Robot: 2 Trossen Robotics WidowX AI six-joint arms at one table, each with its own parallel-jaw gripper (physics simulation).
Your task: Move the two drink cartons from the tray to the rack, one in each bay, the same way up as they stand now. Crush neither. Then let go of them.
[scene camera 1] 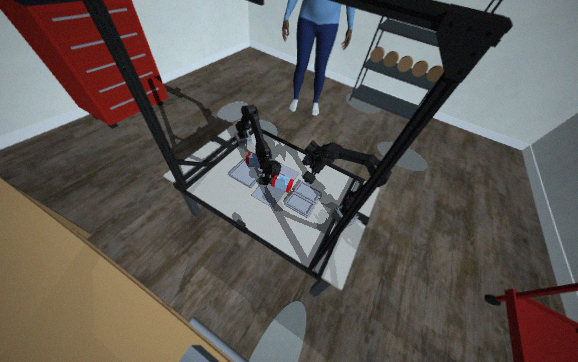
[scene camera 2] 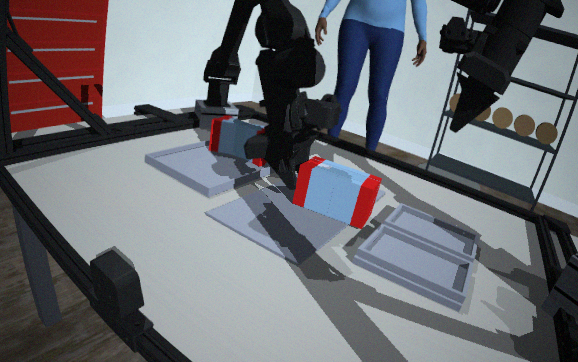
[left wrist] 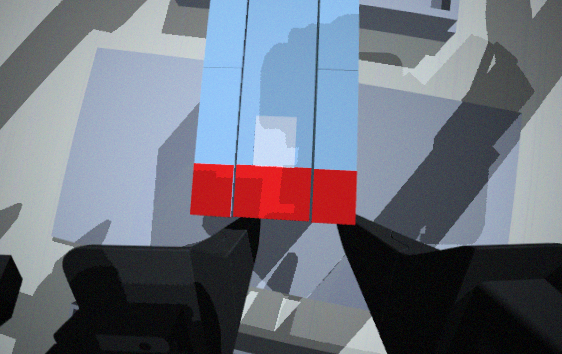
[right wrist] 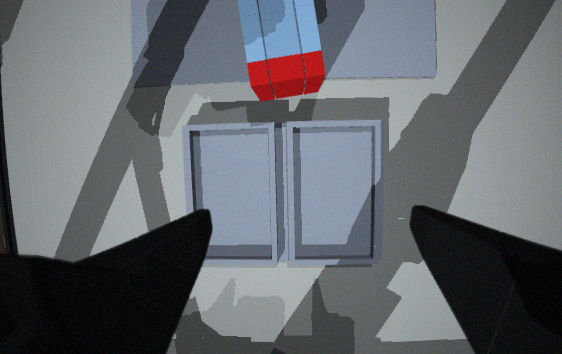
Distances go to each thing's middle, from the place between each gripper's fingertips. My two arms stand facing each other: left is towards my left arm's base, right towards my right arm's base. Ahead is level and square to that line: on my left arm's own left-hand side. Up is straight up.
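Grey tray [scene camera 2: 208, 172]: left hand 20 mm past it, 180 mm to the right of it, 20 mm above it. Flat grey mat [left wrist: 128, 181]: 20 mm ahead of my left hand, 20 mm to the right of it, 30 mm below it.
Flat grey mat from my right hand: 6 cm behind, 18 cm to the left, 19 cm below. Grey tray from my right hand: 10 cm behind, 38 cm to the left, 18 cm below.
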